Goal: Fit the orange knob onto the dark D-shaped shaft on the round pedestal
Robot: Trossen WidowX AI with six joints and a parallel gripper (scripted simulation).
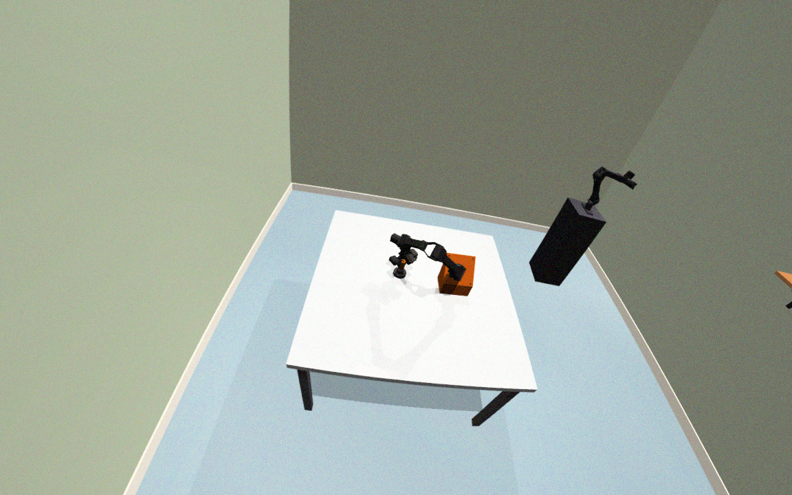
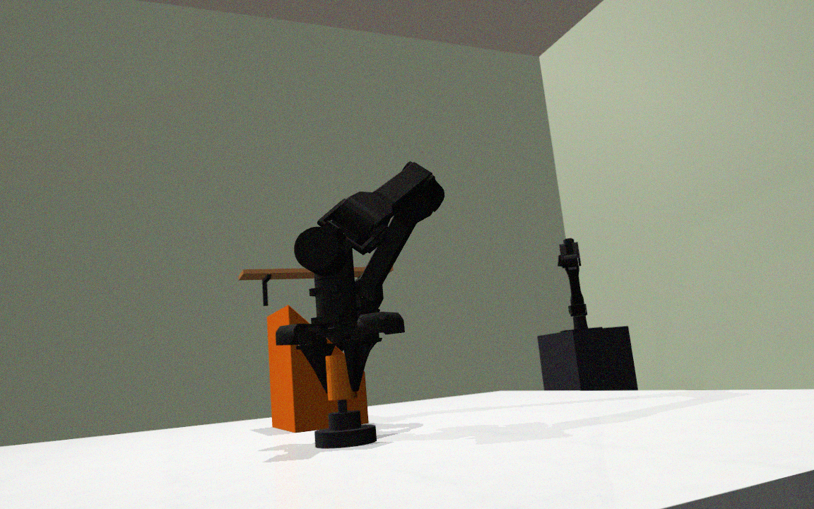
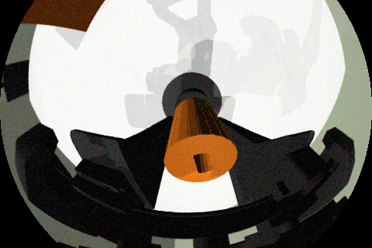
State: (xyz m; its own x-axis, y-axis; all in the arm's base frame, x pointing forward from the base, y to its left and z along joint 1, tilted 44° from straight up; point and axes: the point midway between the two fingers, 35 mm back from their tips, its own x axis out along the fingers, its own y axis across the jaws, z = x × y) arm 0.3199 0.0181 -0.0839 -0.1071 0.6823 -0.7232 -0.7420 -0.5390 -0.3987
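Right now the orange knob is 2 cm above my gripper tip. Also, from my gripper tip: round dark pedestal (4 cm below).
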